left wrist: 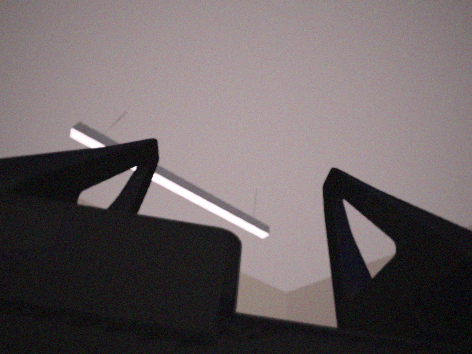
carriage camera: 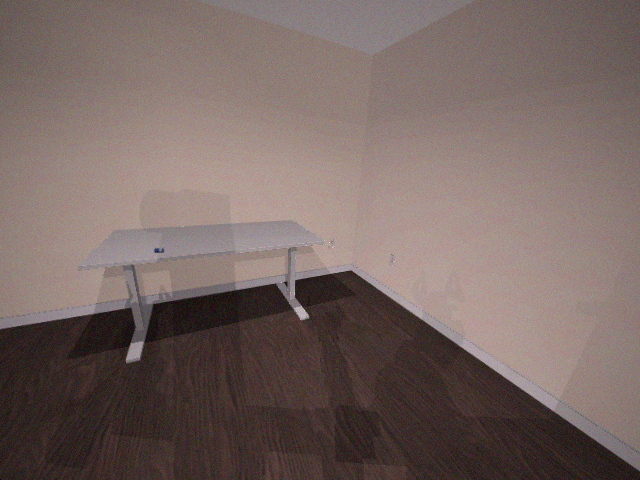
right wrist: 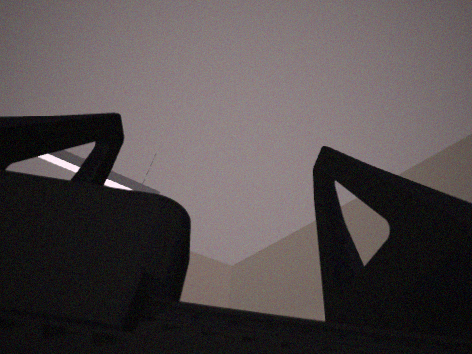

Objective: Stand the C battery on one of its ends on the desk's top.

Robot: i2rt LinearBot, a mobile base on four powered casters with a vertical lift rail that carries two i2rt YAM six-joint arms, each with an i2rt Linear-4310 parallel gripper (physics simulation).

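Places are measured from the left arm's base along level axes (x ahead, y left, z up), in millimetres.
Pixels of known places: left gripper, fingertip midpoint: (left wrist: 242, 163); right gripper, fingertip midpoint: (right wrist: 220, 142).
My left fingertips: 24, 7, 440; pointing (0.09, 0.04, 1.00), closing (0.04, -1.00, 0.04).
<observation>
Behind a point stands the place of what it marks, as x, y, z.
A small blue C battery (carriage camera: 159, 250) {1303, 697, -143} with a pale end lies on its side near the front edge of the white desk (carriage camera: 206, 240) {1603, 543, -161}, toward the desk's left end, in the carriage camera view. The desk stands some way off, left of the middle. My left gripper (left wrist: 242, 163) {24, 7, 440} is open with nothing between its fingers, and it points up toward the ceiling. My right gripper (right wrist: 220, 142) {43, -639, 438} is open with nothing between its fingers, and it also points up toward the ceiling. Neither gripper shows in the carriage camera view, and both are far from the battery.
The desk has a left leg (carriage camera: 135, 304) {1407, 1027, -627} and a right leg (carriage camera: 292, 273) {2009, -50, -574} with feet on the dark wood floor (carriage camera: 232, 392) {983, 152, -880}. Walls meet in a corner right of the desk. A ceiling light (left wrist: 210, 202) {980, 185, 1200} (right wrist: 117, 184) {1090, 15, 1197} hangs overhead in both wrist views.
</observation>
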